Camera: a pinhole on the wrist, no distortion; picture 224 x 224 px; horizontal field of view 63.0 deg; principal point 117.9 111.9 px. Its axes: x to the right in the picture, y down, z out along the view. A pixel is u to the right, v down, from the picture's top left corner.
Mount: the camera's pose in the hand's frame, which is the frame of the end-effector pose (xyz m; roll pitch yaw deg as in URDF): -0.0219 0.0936 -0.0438 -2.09 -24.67 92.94
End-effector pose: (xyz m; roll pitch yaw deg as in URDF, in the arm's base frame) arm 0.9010 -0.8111 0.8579 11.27 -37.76 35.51
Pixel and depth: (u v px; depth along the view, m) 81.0 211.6 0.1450
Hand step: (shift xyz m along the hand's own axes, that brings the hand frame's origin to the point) -0.1017 0.0035 0.0730
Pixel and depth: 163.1 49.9 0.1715
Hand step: 0.0317 0.0624 0.1316
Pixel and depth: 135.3 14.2 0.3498
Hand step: 0.1581 -0.0158 0.2940
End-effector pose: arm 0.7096 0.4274 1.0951 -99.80 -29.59 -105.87
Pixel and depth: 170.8 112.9 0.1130
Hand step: -0.0257 0.0760 0.0724
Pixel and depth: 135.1 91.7 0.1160
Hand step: -0.0113 0.0554 0.0665
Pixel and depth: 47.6 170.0 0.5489
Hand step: -0.1946 -0.3340 0.3608
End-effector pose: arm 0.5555 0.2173 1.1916 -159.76 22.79 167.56
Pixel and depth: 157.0 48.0 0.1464
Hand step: 0.0256 0.0626 0.1039
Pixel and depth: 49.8 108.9 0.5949
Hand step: -0.0108 -0.3561 0.4042
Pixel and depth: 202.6 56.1 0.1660
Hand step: 0.0226 0.0958 0.1407
